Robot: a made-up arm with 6 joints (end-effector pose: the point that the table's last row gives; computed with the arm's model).
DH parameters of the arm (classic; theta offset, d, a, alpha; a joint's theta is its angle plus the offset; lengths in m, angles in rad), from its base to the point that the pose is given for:
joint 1: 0 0.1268 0 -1.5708
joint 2: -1.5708 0 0.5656 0
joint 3: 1.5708 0.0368 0 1.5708
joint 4: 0 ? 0 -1.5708
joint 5: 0 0 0 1.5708
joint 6: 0 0.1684 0 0
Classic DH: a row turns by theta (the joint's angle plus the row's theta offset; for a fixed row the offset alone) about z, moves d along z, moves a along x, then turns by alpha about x.
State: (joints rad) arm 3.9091 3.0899 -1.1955 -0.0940 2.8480 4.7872
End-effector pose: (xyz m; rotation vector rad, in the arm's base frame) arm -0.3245 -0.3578 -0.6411 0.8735 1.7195 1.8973
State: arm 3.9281 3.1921 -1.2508 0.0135 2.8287 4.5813
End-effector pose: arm -0.2658 -0.3195 -0.6655 0.5697 1.7056 1.7018
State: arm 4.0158 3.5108 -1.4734 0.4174 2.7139 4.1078
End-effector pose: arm -0.0882 -0.2069 -0.6834 -0.0875 1.5892 1.0337
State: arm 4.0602 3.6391 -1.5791 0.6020 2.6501 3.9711
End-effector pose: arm -0.0239 -0.1660 -0.6661 -0.2640 1.5254 0.7616
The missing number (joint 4, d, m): 0.655
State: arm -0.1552 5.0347 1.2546 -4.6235 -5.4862 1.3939
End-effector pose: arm -0.5117 0.2387 1.0787 -0.0547 1.1380 2.6884
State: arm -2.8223 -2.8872 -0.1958 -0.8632 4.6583 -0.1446
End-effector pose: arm 0.1191 -0.1340 -1.0718 1.4452 1.0772 -1.5705
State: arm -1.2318 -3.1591 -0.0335 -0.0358 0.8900 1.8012
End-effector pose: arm 0.0030 0.0879 -1.2054 -2.3168 -0.1666 0.3107
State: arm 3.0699 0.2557 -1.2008 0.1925 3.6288 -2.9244
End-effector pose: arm 0.3102 -0.0441 0.9077 -0.1865 -2.6681 -0.1280
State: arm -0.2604 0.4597 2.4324 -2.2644 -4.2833 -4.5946
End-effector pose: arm 0.4529 -0.2044 0.0910 0.0155 1.2709 -2.2178
